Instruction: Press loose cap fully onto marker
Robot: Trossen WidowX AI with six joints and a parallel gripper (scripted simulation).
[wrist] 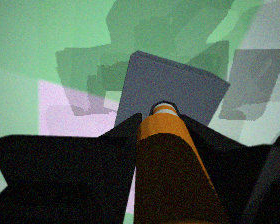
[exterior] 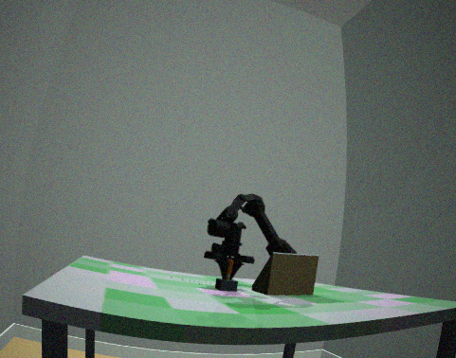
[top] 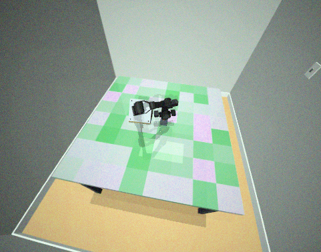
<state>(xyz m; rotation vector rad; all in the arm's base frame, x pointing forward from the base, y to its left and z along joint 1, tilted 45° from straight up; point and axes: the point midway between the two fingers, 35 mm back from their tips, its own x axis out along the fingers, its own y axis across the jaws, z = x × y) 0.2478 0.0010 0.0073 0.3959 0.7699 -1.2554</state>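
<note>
Right now the holder block is 2 cm below my gripper tip. Also, from my gripper tip: orange cap 5 cm above.
</note>
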